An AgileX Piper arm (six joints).
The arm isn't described. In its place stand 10 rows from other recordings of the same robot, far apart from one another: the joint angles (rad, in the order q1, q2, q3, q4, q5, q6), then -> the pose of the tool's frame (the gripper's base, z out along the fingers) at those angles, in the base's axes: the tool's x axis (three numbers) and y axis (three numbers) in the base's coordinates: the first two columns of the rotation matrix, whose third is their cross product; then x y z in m.
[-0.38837, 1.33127, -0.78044, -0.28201, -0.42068, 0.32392] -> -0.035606 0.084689 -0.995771 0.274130 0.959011 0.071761 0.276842 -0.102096 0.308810
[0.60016, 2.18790, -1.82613, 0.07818, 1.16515, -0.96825] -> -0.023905 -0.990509 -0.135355 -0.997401 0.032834 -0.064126 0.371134 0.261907 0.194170
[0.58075, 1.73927, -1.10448, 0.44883, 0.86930, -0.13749] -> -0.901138 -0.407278 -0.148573 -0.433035 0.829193 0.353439 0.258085 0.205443 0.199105
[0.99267, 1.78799, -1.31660, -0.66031, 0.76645, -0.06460] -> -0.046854 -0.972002 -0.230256 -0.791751 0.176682 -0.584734 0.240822 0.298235 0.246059
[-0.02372, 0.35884, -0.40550, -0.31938, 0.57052, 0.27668] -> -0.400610 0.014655 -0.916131 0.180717 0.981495 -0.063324 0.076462 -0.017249 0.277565
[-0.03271, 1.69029, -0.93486, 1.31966, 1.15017, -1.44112] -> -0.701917 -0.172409 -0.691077 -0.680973 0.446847 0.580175 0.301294 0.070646 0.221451
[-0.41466, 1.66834, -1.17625, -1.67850, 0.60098, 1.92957] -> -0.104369 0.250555 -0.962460 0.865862 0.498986 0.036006 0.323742 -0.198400 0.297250
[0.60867, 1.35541, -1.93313, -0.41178, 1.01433, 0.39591] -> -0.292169 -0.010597 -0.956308 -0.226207 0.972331 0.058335 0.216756 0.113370 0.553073
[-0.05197, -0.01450, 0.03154, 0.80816, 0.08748, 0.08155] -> -0.002635 0.775317 -0.631566 -0.014567 0.631472 0.775262 0.056696 0.002807 0.197903
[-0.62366, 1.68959, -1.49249, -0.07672, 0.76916, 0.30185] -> -0.456339 0.628694 -0.629681 0.744806 0.657073 0.116270 0.306872 -0.226755 0.323288
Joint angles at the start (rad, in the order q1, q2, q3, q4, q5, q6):
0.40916, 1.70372, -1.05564, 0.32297, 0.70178, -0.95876
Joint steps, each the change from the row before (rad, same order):
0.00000, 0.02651, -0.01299, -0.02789, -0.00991, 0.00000
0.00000, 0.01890, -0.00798, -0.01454, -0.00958, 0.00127
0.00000, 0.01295, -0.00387, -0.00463, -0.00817, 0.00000
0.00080, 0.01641, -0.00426, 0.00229, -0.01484, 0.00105
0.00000, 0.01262, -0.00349, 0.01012, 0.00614, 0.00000
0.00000, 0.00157, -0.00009, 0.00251, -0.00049, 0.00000
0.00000, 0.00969, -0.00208, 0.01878, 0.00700, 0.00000
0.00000, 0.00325, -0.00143, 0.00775, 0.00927, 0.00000
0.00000, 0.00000, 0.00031, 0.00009, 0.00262, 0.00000
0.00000, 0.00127, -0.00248, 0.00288, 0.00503, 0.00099
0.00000, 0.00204, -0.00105, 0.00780, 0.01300, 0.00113
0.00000, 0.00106, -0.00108, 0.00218, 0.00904, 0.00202
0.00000, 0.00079, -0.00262, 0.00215, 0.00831, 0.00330
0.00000, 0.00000, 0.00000, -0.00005, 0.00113, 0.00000
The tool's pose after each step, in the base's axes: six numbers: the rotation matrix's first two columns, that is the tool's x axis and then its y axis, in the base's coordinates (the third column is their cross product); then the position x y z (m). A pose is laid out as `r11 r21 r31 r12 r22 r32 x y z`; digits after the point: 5 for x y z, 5 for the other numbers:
-0.35162 -0.86579 -0.35605 -0.91111 0.40386 -0.08228 0.29977 0.14839 0.19320
-0.34648 -0.87191 -0.34601 -0.91262 0.39863 -0.09064 0.30347 0.14891 0.18889
-0.34555 -0.87393 -0.34182 -0.91282 0.39750 -0.09352 0.30573 0.14944 0.18561
-0.34914 -0.87201 -0.34307 -0.91072 0.40197 -0.09489 0.30858 0.15080 0.18146
-0.35893 -0.86960 -0.33907 -0.91046 0.40619 -0.07796 0.30925 0.15181 0.17796
-0.36087 -0.86856 -0.33967 -0.90995 0.40773 -0.07583 0.30936 0.15200 0.17748
-0.37556 -0.86195 -0.34057 -0.90742 0.41674 -0.05407 0.30939 0.15328 0.17475
-0.38187 -0.86007 -0.33831 -0.90710 0.41890 -0.04106 0.30892 0.15375 0.17389
-0.38228 -0.86051 -0.33672 -0.90747 0.41832 -0.03879 0.30863 0.15369 0.17376
-0.38507 -0.85941 -0.33635 -0.90708 0.41960 -0.03365 0.30871 0.15402 0.17386
-0.39239 -0.85756 -0.33261 -0.90654 0.42174 -0.01790 0.30777 0.15440 0.17327
-0.39633 -0.85720 -0.32882 -0.90633 0.42249 -0.00897 0.30721 0.15451 0.17303
-0.40077 -0.85596 -0.32666 -0.90544 0.42447 -0.00140 0.30701 0.15475 0.17328
-0.40083 -0.85618 -0.32602 -0.90558 0.42417 -0.00056 0.30691 0.15473 0.17325

